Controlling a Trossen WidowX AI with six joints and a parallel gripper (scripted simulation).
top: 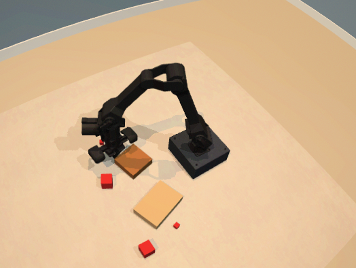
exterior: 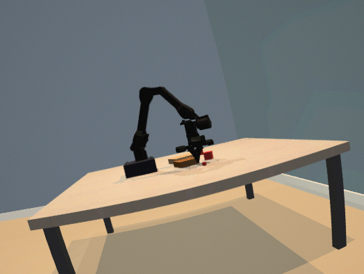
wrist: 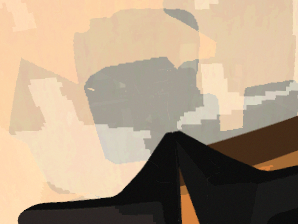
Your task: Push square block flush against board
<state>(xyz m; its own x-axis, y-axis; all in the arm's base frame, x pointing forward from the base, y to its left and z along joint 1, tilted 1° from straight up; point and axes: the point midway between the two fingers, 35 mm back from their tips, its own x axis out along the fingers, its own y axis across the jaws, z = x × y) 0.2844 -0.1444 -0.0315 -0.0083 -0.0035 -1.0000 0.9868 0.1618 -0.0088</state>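
Now: the square block 60 mm behind my gripper tip, 50 mm to the left of it and 10 mm above it. Round my gripper tip: board (50 mm behind, 250 mm to the left, 10 mm above).
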